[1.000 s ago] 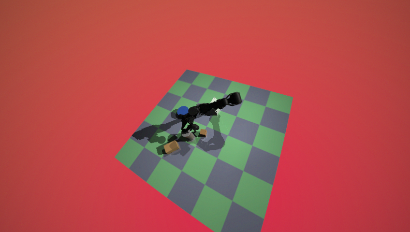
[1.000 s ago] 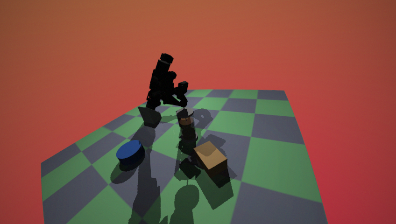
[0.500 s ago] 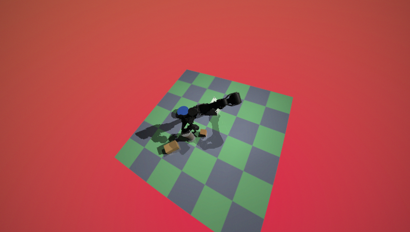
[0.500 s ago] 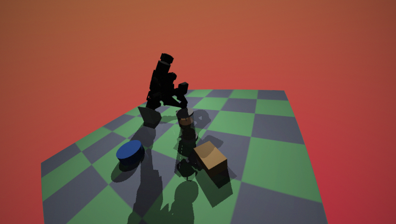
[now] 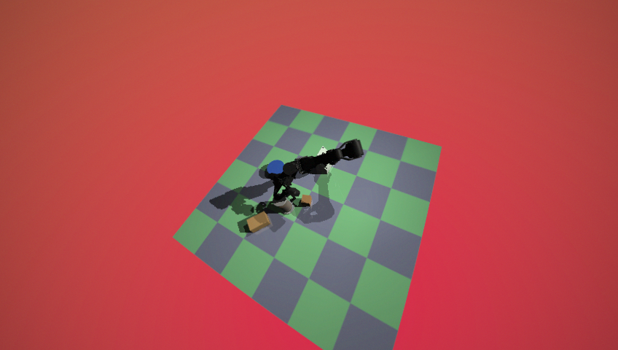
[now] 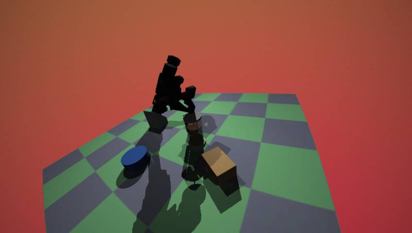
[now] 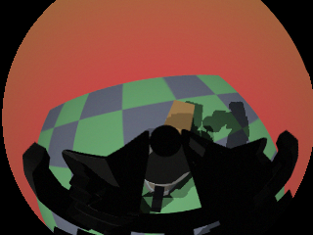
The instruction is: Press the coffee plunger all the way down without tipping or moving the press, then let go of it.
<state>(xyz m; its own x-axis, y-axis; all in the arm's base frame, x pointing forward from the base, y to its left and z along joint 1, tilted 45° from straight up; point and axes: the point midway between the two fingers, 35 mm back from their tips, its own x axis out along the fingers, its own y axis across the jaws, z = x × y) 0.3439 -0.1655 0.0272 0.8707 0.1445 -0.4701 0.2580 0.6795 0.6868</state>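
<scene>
The coffee press lies 3 cm behind my gripper tip, 1 cm to the left of it and 9 cm below it.
</scene>
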